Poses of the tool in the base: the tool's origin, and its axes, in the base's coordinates. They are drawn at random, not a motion.
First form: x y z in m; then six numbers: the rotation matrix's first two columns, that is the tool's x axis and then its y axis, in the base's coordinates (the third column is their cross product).
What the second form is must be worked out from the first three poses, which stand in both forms.
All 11 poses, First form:
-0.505 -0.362 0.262 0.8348 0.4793 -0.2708 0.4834 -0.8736 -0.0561
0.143 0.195 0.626 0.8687 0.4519 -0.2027 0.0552 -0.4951 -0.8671
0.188 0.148 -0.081 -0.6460 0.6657 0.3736 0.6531 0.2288 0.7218
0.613 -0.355 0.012 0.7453 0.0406 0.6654 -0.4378 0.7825 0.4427
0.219 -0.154 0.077 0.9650 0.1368 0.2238 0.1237 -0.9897 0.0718
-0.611 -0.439 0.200 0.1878 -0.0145 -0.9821 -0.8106 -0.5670 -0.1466
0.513 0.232 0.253 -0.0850 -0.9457 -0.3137 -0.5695 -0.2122 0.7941
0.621 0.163 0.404 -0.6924 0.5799 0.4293 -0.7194 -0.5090 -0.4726
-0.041 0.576 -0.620 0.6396 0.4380 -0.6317 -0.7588 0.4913 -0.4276
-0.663 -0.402 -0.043 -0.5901 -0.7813 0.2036 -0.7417 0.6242 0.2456
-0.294 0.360 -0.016 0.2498 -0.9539 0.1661 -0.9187 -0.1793 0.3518
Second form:
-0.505 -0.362 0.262; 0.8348 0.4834 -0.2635; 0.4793 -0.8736 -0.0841; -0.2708 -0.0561 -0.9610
0.143 0.195 0.626; 0.8687 0.0552 -0.4922; 0.4519 -0.4951 0.7421; -0.2027 -0.8671 -0.4550
0.188 0.148 -0.081; -0.6460 0.6531 0.3950; 0.6657 0.2288 0.7103; 0.3736 0.7218 -0.5826
0.613 -0.355 0.012; 0.7453 -0.4378 -0.5027; 0.0406 0.7825 -0.6213; 0.6654 0.4427 0.6010
0.219 -0.154 0.077; 0.9650 0.1237 0.2313; 0.1368 -0.9897 -0.0416; 0.2238 0.0718 -0.9720
-0.611 -0.439 0.200; 0.1878 -0.8106 -0.5547; -0.0145 -0.5670 0.8236; -0.9821 -0.1466 -0.1182
0.513 0.232 0.253; -0.0850 -0.5695 -0.8175; -0.9457 -0.2122 0.2462; -0.3137 0.7941 -0.5205
0.621 0.163 0.404; -0.6924 -0.7194 -0.0555; 0.5799 -0.5090 -0.6361; 0.4293 -0.4726 0.7696
-0.041 0.576 -0.620; 0.6396 -0.7588 0.1231; 0.4380 0.4913 0.7528; -0.6317 -0.4276 0.6466
-0.663 -0.402 -0.043; -0.5901 -0.7417 -0.3190; -0.7813 0.6242 -0.0061; 0.2036 0.2456 -0.9478
-0.294 0.360 -0.016; 0.2498 -0.9187 -0.3058; -0.9539 -0.1793 -0.2405; 0.1661 0.3518 -0.9211

